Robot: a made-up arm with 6 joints. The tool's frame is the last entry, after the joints. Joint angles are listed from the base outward.
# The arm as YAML. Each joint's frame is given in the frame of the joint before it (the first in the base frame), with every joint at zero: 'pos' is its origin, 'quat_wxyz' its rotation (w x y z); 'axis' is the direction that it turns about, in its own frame. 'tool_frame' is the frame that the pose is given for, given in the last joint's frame.
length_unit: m
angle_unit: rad
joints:
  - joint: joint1
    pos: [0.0, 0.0, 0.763]
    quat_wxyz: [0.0, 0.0, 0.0, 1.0]
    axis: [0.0, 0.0, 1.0]
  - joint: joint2
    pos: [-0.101, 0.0, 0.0]
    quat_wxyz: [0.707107, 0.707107, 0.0, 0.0]
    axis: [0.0, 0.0, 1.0]
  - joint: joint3
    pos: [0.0, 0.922, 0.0]
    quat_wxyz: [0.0, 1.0, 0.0, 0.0]
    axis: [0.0, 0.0, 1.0]
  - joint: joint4
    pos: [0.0, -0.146, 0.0]
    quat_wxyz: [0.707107, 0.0, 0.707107, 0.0]
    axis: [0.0, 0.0, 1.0]
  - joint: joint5
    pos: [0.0, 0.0, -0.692]
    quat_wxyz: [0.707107, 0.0, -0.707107, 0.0]
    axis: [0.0, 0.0, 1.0]
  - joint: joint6
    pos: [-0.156, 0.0, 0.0]
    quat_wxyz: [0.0, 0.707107, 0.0, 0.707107]
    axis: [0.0, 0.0, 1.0]
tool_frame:
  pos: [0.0, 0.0, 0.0]
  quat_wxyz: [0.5, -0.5, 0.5, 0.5]
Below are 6 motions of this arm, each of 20 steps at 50 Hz.
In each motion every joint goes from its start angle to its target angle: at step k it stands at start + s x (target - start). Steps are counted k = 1, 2, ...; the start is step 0. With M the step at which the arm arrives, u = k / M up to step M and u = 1 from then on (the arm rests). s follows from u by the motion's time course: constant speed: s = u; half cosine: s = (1 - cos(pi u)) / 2; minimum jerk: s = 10 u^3 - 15 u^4 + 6 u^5.
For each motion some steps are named. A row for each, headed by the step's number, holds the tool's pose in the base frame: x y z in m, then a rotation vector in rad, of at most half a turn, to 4 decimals.
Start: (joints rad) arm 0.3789 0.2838 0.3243 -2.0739 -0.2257 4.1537
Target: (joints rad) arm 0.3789 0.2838 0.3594 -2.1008 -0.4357 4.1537
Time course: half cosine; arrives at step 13
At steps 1, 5, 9, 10, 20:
1: 1.0994 0.4711 1.8456 -1.9824 -0.6871 0.1943
5: 1.0917 0.4770 1.8596 -1.9522 -0.7672 0.1842
9: 1.0787 0.4848 1.8803 -1.9043 -0.8859 0.1676
10: 1.0760 0.4862 1.8843 -1.8946 -0.9090 0.1641
20: 1.0722 0.4880 1.8898 -1.8809 -0.9411 0.1592

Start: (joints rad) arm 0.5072 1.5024 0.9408 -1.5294 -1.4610 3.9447
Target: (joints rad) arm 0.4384 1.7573 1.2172 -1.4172 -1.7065 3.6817
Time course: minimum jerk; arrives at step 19
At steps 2, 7, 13, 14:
2: 1.4071 0.9579 0.5644 -1.1860 -1.7234 1.4301
7: 1.4171 0.9301 0.5097 -1.1087 -1.7060 1.4993
13: 1.4259 0.8618 0.3912 -0.9442 -1.6541 1.6563
14: 1.4258 0.8529 0.3770 -0.9245 -1.6465 1.6759

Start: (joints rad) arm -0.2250 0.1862 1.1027 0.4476 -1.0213 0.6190
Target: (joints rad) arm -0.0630 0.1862 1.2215 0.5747 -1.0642 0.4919
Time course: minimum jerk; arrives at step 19
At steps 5, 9, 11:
5: 0.6848 -0.2039 2.3047 -0.8346 0.2989 -0.5406
9: 0.6664 -0.1679 2.3209 -0.8114 0.2529 -0.5435
11: 0.6544 -0.1480 2.3299 -0.7960 0.2258 -0.5449

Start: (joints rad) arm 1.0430 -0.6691 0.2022 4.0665 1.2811 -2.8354
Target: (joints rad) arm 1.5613 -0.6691 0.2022 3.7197 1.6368 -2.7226
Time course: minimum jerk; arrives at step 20
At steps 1, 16, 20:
1: 0.0833 -0.0942 2.0858 -0.8620 0.0770 0.2137
16: 0.0860 -0.0465 2.0214 -1.0336 0.2096 0.9705
20: 0.0846 -0.0448 2.0179 -1.0515 0.2141 1.0177

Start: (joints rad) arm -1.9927 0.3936 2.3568 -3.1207 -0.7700 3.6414
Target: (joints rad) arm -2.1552 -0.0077 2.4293 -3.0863 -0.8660 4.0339
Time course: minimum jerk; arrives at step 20
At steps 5, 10, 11, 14, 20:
5: 0.0684 0.1394 2.2452 2.3973 1.3314 0.8201
10: 0.1978 0.3503 2.1607 2.2079 1.1963 0.6035
11: 0.2307 0.3950 2.1348 2.1594 1.1710 0.5546
14: 0.3201 0.5019 2.0569 2.0268 1.1161 0.4303
20: 0.3816 0.5650 1.9970 1.9343 1.0882 0.3500

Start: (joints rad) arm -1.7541 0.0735 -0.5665 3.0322 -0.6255 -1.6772
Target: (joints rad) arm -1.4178 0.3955 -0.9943 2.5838 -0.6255 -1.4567
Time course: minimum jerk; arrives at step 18
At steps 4, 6, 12, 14, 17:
4: -0.1652 -0.9564 1.3362 -0.8886 1.2506 -1.4391
6: -0.1276 -0.9627 1.2547 -0.8021 1.2848 -1.3662
12: 0.0321 -0.8848 0.9394 -0.4743 1.4866 -1.0058
14: 0.0623 -0.8461 0.8801 -0.4105 1.5437 -0.9144
17: 0.0774 -0.8217 0.8496 -0.3765 1.5772 -0.8620

